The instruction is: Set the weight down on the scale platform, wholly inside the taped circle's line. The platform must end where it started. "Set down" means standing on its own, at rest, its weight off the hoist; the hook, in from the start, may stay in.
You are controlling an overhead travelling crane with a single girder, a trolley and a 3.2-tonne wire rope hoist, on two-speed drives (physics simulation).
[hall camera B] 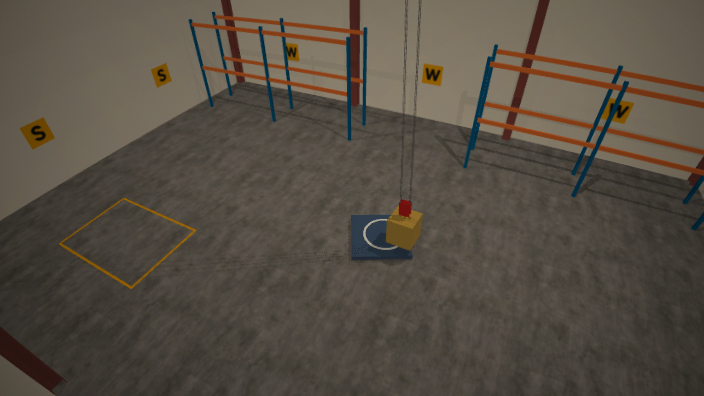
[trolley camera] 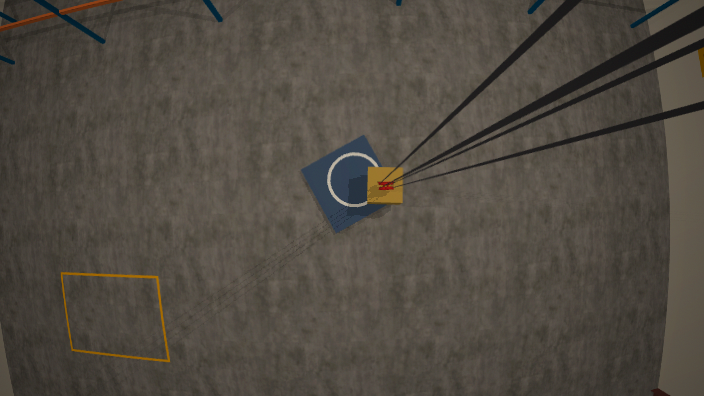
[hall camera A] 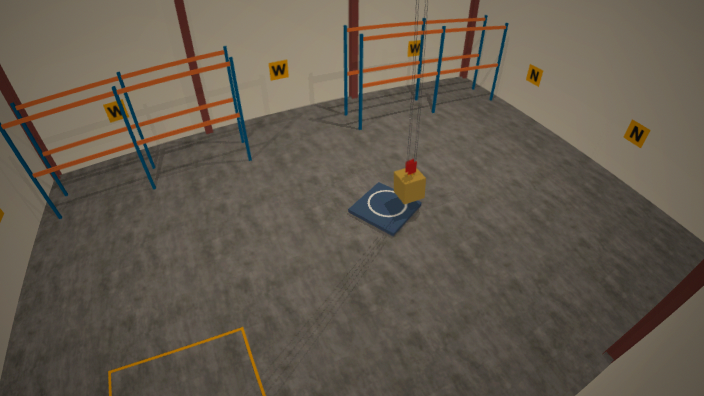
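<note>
The yellow weight (hall camera A: 409, 187) (hall camera B: 404, 232) (trolley camera: 385, 197) is a cube hanging upright above the blue scale platform (hall camera A: 358, 208) (hall camera B: 357, 222) (trolley camera: 315, 172). The red hook (hall camera A: 411, 167) (hall camera B: 405, 208) (trolley camera: 385, 186) is in at its top and carries it on the ropes. In the trolley view, the weight covers the right part of the white taped circle (hall camera A: 368, 203) (hall camera B: 364, 234) (trolley camera: 328, 180) and overhangs the platform's right edge. Its shadow falls partly inside the circle. The gap under the weight is hard to judge. The platform's right corner is partly hidden in hall camera B.
A blue and orange rack (hall camera A: 360, 80) (hall camera B: 600, 139) and a second such rack (hall camera A: 134, 137) (hall camera B: 349, 90) stand along the W wall. A yellow floor rectangle (hall camera A: 176, 350) (hall camera B: 159, 215) (trolley camera: 110, 275) lies apart from the platform. Dark red columns stand at the walls.
</note>
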